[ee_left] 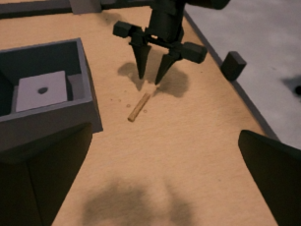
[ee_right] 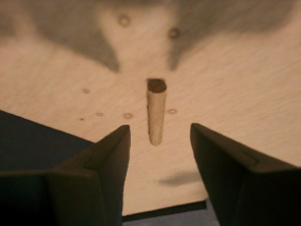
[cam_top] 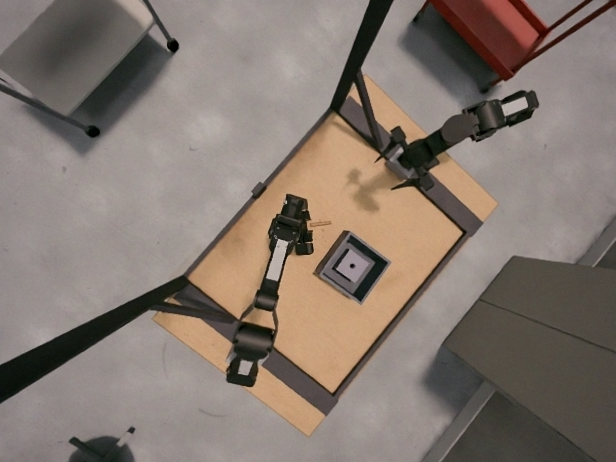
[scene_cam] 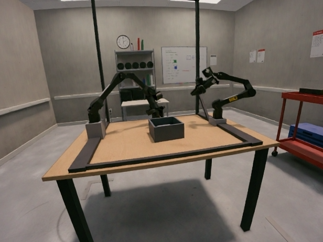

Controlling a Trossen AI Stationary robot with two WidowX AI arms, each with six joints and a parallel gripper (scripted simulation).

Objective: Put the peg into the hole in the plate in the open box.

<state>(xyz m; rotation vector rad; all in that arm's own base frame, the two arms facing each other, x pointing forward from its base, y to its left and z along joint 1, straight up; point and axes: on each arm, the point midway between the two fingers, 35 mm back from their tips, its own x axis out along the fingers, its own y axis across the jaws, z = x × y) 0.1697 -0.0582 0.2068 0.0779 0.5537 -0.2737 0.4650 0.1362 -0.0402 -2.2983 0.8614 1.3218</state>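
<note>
The wooden peg lies 4 cm ahead of my right hand, 5 cm to the left of it and 7 cm below it. The rest, counted from my right hand: dark frame strip (52 cm ahead, 1 cm to the right, 7 cm below); then light grey plate (23 cm ahead, 3 cm below); then box (23 cm ahead, 5 cm below).
</note>
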